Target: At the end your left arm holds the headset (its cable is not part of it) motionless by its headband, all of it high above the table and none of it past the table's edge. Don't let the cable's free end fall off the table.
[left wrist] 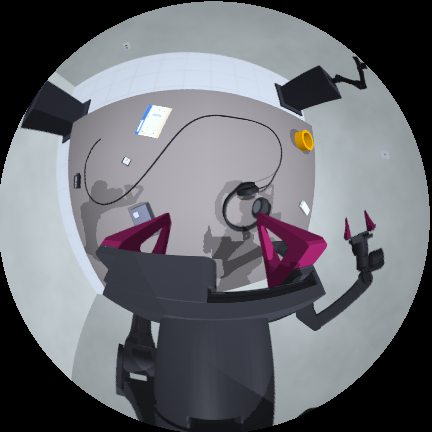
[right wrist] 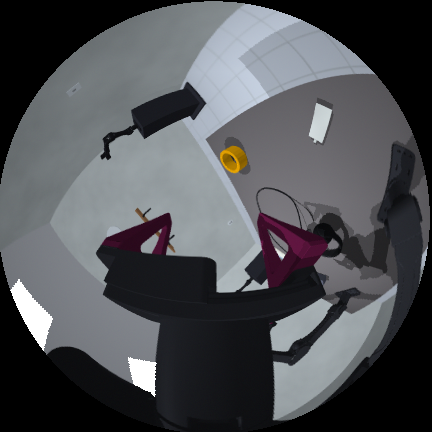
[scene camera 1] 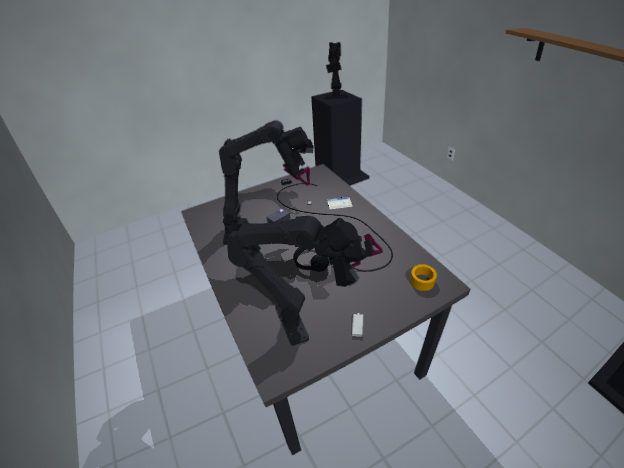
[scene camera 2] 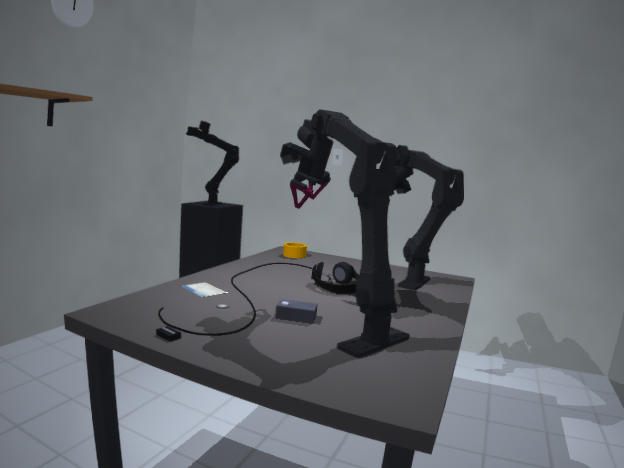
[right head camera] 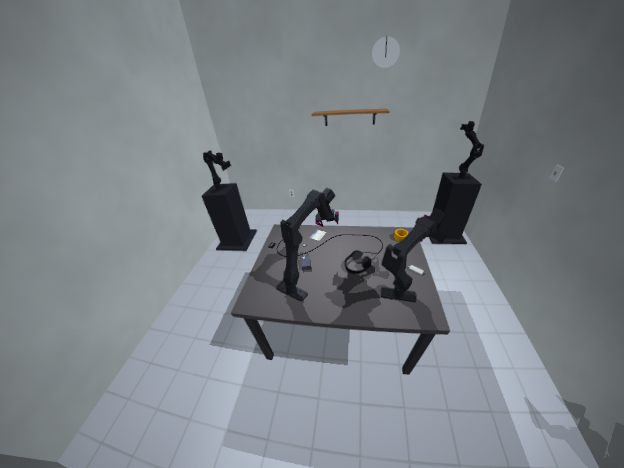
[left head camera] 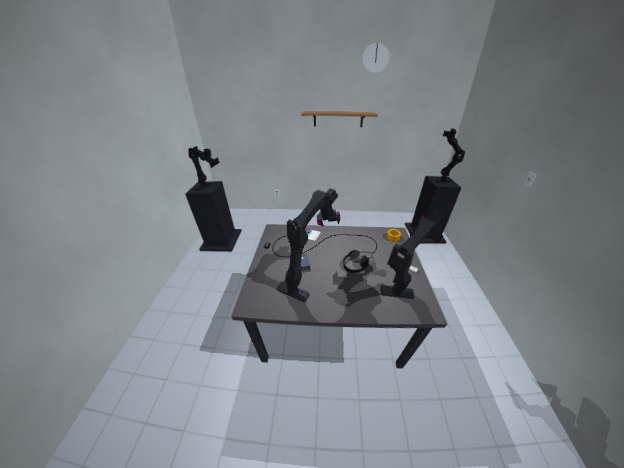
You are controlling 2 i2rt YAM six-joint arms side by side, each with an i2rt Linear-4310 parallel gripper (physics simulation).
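Where they show: left gripper, fingertip midpoint: [left wrist: 213, 217] [scene camera 1: 303, 182] [scene camera 2: 304, 203] [right head camera: 330, 224] [left head camera: 330, 224]; right gripper, fingertip midpoint: [left wrist: 355, 213] [right wrist: 213, 217] [scene camera 1: 370, 256] [left head camera: 416, 228]; left arm's base at its link origin: [right wrist: 346, 292] [scene camera 1: 232, 230] [scene camera 2: 374, 343] [right head camera: 291, 291] [left head camera: 293, 291]; right arm's base at its link origin: [left wrist: 279, 246] [scene camera 1: 291, 321] [scene camera 2: 414, 282] [right head camera: 398, 294] [left head camera: 396, 292].
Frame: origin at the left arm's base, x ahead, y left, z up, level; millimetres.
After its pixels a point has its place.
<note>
The black headset [left head camera: 364, 260] @(x 389, y -317, z 68 mm) [scene camera 1: 319, 262] @(x 407, y -336, z 65 mm) [scene camera 2: 342, 272] @(x 397, y -292, z 45 mm) [left wrist: 260, 206] @(x 412, y -288, z 65 mm) [right wrist: 327, 232] @(x 401, y -344, z 51 mm) lies on the table [left head camera: 337, 323] @(x -69, y -323, z -4 mm), headband flat and one ear cup raised. Its cable [left wrist: 215, 115] @(x 651, y -34, z 5 mm) [scene camera 2: 216, 333] @(x 226, y 298, z 3 mm) snakes across the table. The free end lies near the small black block, on the table, in the scene camera 2 view. My left gripper [left head camera: 330, 220] @(x 371, y -71, z 287 mm) [scene camera 1: 298, 176] @(x 371, y -71, z 287 mm) [scene camera 2: 304, 201] @(x 371, y -71, z 287 mm) [left wrist: 213, 217] @(x 371, y -71, z 287 mm) is open and empty, high above the table, pointing down. My right gripper [scene camera 1: 367, 257] @(x 560, y -568, z 303 mm) [left wrist: 355, 213] @(x 560, y -568, z 303 mm) [right wrist: 213, 217] @(x 560, y -568, z 303 mm) is open and empty, raised at the right.
A dark box [scene camera 2: 296, 312] @(x 210, y 70, z 25 mm) [left wrist: 141, 212] @(x 259, y 61, z 36 mm) lies left of the headset in the left wrist view. A booklet [left wrist: 154, 121] @(x 547, y 143, z 1 mm), small white tag [left wrist: 126, 161] @(x 391, y 177, z 2 mm) and small black block [scene camera 2: 168, 332] @(x 262, y 404, z 14 mm) lie around the cable. An orange ring [scene camera 1: 423, 286] @(x 804, y -483, z 26 mm) and white bar [scene camera 1: 357, 325] @(x 518, y -623, z 15 mm) lie near the right edge.
</note>
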